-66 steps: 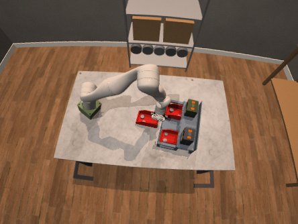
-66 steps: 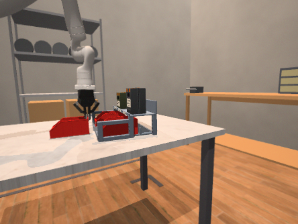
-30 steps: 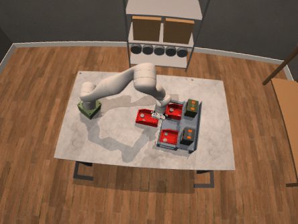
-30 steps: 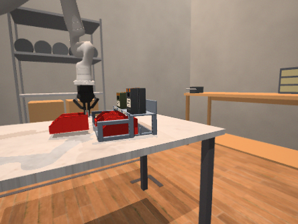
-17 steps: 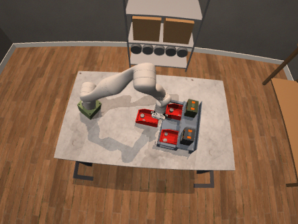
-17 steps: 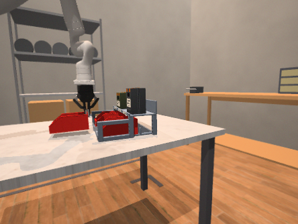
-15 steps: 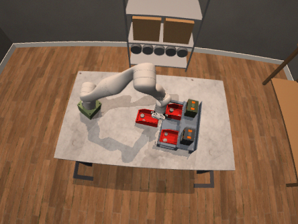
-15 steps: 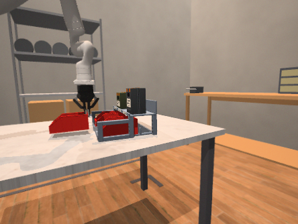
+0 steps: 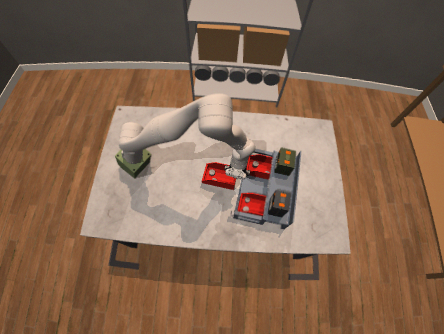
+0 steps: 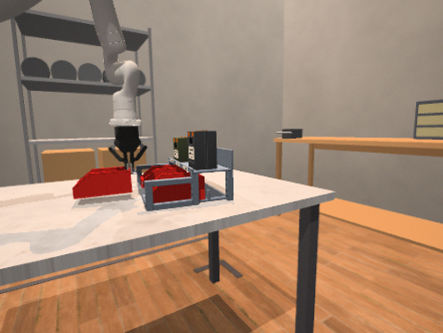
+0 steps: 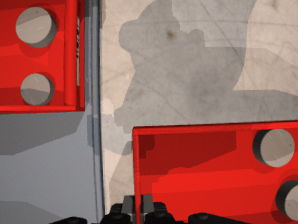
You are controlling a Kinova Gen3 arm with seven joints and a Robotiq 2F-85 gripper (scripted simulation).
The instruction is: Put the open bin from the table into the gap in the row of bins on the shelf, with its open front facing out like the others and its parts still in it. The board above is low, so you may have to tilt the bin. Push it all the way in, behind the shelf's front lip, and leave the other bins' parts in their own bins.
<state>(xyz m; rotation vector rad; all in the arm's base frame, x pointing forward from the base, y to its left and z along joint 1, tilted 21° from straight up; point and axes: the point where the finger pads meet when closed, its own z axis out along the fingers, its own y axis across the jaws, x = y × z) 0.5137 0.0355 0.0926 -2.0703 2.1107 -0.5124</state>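
My gripper is now 16 cm short of the grey shelf, 3 cm above it and 1 cm to the left of it. Also, from my hand: black tool case (22 cm ahead, 13 cm to the right, 6 cm above); then grey round part (11 cm behind, 6 cm below, 2 cm to the right).
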